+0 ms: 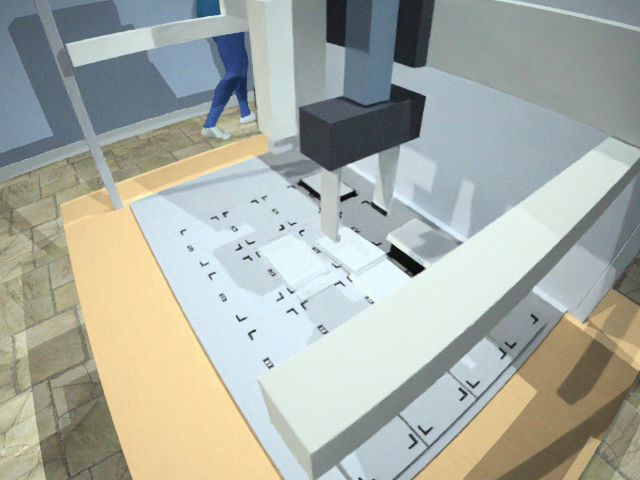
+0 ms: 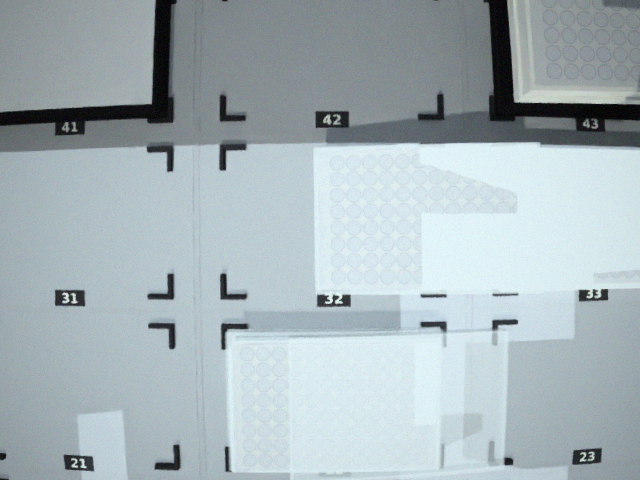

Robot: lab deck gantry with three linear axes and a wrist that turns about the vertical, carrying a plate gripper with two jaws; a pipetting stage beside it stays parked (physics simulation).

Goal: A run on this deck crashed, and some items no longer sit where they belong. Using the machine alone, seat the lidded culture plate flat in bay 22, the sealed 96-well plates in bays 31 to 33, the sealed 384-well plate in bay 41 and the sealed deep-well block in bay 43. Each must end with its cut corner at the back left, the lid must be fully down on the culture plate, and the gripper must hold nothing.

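Places are measured from the robot's base along level axes (x back, y left, z down), in millimetres.
Where they show: gripper, fingertip midpoint: (image 1: 356, 222); robot's base at its link origin: (image 1: 181, 232).
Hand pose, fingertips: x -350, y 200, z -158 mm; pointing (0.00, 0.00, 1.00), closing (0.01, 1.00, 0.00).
Things, the pixels of their centre, and the offset from my fingertips. "spot": a spot on its surface instead.
- sealed 96-well plate at the middle of its body: (image 2: 426, 219) (image 1: 350, 249) dx +70, dy +56, dz +143 mm
- clear lid at the middle of its body: (image 2: 400, 406) (image 1: 302, 268) dx +85, dy -51, dz +144 mm
- white-topped plate at the middle of its body: (image 2: 66, 51) (image 1: 326, 187) dx +286, dy +163, dz +150 mm
- thick welled block at the middle of its body: (image 2: 630, 20) (image 1: 425, 244) dx -33, dy +159, dz +109 mm
- Bay 31's label at a spot on its surface: (image 2: 69, 298) spot: dx +286, dy +10, dz +157 mm
My gripper (image 1: 358, 225) hangs over the deck near bays 32 and 42, jaws wide apart and empty. A sealed 96-well plate (image 1: 351, 253) (image 2: 372, 222) sits right of bay 32's marks; its right end appears to overlap the plate (image 1: 379, 281) (image 2: 578, 232) in bay 33. In bay 22 lies a round-welled plate (image 1: 292, 255) (image 2: 263, 403), seemingly the culture plate, with a clear lid (image 1: 321, 281) (image 2: 473, 392) shifted right. A white-topped plate (image 1: 325, 183) (image 2: 77, 56) is on bay 41's black nest. A thick welled block (image 1: 421, 240) (image 2: 584, 46) is on bay 43's nest. Cut corners are unclear.
Bay 31's label (image 2: 69, 298) shows with no plate beside it. A pale front beam (image 1: 444, 310) crosses the near deck and hides part of it. A pale post (image 1: 276, 77) stands at the back left; a person's legs (image 1: 230, 77) show behind the table.
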